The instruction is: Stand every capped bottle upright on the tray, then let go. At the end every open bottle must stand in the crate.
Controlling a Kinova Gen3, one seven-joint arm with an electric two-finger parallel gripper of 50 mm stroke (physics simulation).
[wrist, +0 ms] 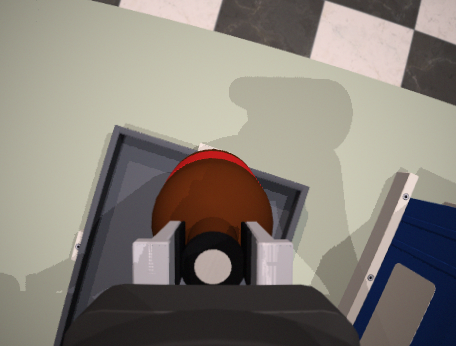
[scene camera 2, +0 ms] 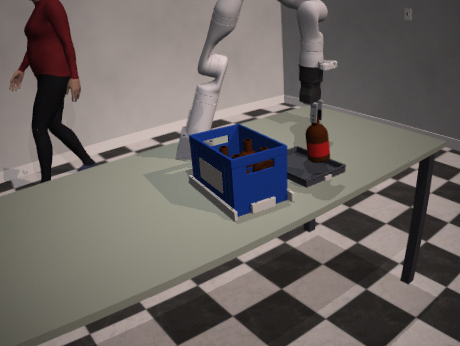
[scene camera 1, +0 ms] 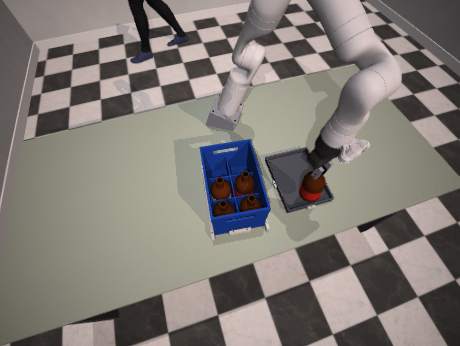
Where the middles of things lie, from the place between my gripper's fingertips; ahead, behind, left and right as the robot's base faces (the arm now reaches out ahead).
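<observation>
There is the blue crate point(scene camera 2: 225, 177), 25 cm to the right of my hand, 12 cm behind it and 11 cm below it. The dark grey tray point(scene camera 1: 287, 169) is 19 cm below my hand, 8 cm behind it and 3 cm to the left of it. Going by their middles, the tray is the nearest to my hand of the things named here.
</observation>
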